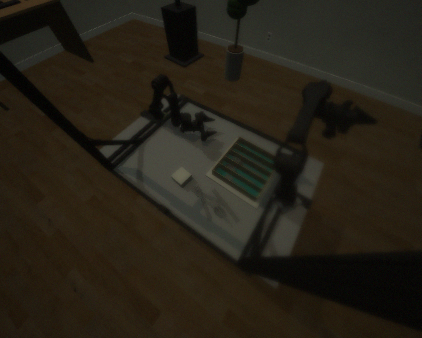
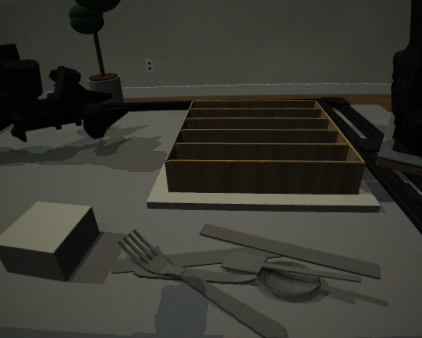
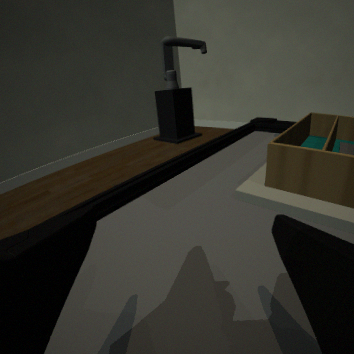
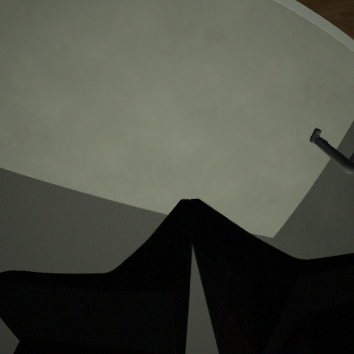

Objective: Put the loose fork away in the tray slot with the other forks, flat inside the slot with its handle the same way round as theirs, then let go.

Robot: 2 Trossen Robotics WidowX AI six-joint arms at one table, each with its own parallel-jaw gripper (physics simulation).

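The loose grey fork (image 2: 156,262) lies flat on the table at the front, tines toward the back left, handle toward the front right. It is part of a small heap of cutlery (image 1: 220,208). The wooden tray (image 2: 263,178) (image 1: 226,155) (image 3: 302,168) with long slots lined in teal stands behind it on a pale base board (image 2: 243,200). What lies in the slots is hidden. My left gripper (image 1: 212,127) (image 2: 104,115) (image 3: 186,220) is open and empty, low over the table left of the tray. My right gripper (image 1: 368,117) (image 4: 189,207) is shut and empty, out beyond the table's right side.
A grey spoon (image 2: 288,283) and a flat knife (image 2: 290,249) lie crossed beside the fork. A pale block (image 1: 181,176) (image 2: 62,231) stands left of the heap. Black frame rails (image 2: 354,124) run along the table edges. A potted plant (image 1: 234,62) and a black pedestal (image 1: 181,33) stand on the floor behind.
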